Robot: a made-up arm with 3 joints. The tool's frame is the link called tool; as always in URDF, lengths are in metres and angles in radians. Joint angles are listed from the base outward. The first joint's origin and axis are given. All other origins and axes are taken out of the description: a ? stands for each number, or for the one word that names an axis. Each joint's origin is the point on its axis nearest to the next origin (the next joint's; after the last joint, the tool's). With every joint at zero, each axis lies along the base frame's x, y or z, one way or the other. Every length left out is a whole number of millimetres.
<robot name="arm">
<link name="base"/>
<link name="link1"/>
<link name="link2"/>
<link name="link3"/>
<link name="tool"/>
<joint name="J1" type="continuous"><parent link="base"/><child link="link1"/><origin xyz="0 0 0.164"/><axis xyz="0 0 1"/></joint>
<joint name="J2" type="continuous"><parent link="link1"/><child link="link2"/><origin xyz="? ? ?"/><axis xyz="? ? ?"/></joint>
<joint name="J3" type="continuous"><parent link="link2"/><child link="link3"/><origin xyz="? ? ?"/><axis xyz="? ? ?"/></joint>
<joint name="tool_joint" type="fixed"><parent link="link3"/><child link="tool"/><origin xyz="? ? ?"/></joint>
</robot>
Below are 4 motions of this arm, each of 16 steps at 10 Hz.
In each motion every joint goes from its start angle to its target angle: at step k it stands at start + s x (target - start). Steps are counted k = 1, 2, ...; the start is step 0. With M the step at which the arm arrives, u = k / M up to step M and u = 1 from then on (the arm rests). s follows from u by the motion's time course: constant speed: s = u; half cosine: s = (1 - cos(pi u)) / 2; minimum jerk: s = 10 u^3 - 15 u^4 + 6 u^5.
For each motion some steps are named. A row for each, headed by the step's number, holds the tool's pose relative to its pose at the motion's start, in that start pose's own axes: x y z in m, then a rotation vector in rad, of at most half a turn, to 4 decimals.
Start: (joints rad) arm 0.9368 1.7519 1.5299
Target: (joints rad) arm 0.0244 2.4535 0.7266
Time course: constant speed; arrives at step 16
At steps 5, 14, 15, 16:
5: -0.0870 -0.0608 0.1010 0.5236 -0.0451 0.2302
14: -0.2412 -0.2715 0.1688 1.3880 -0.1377 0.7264
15: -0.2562 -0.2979 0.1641 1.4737 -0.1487 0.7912
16: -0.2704 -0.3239 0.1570 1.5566 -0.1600 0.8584

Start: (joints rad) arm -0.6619 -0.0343 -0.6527
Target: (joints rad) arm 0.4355 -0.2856 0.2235
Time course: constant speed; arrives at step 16
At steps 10, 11, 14, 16:
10: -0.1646 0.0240 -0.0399 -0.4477 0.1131 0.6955
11: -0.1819 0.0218 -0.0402 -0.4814 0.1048 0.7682
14: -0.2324 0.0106 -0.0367 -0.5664 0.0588 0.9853
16: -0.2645 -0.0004 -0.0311 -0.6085 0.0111 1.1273

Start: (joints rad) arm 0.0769 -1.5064 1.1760
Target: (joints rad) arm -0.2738 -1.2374 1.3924
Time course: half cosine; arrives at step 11
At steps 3, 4, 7, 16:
3: -0.0146 0.0057 -0.0292 -0.0976 0.0220 0.0412
4: -0.0249 0.0080 -0.0495 -0.1652 0.0379 0.0697
7: -0.0617 0.0062 -0.1182 -0.3981 0.0972 0.1682
16: -0.0882 -0.0037 -0.1638 -0.5598 0.1431 0.2377

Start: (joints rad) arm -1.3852 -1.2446 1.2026
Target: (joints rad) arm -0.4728 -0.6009 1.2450
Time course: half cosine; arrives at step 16
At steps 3, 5, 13, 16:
3: -0.0237 -0.0027 0.0295 0.0686 -0.0054 0.0601
5: -0.0642 -0.0144 0.0757 0.1777 -0.0228 0.1612
13: -0.2777 -0.1865 0.2183 0.6520 -0.2731 0.6879
16: -0.3019 -0.2159 0.2206 0.6994 -0.3223 0.7506

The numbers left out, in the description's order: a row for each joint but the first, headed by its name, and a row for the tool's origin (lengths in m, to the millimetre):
J2: xyz 0.022 0.194 0, axis 0 1 0
J3: xyz 0.075 0 -0.258, axis -1 0 0
tool: xyz 0 0.076 -0.004

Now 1 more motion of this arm.
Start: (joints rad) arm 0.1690 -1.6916 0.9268
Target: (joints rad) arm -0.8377 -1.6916 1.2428
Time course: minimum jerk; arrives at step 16
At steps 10, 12, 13, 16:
10: -0.0073 -0.1244 -0.2795 -0.9532 -0.0771 0.0451
12: -0.0049 -0.1822 -0.3254 -1.1789 -0.0977 0.0537
13: -0.0038 -0.2022 -0.3377 -1.2509 -0.1045 0.0562
16: -0.0027 -0.2206 -0.3476 -1.3150 -0.1107 0.0585

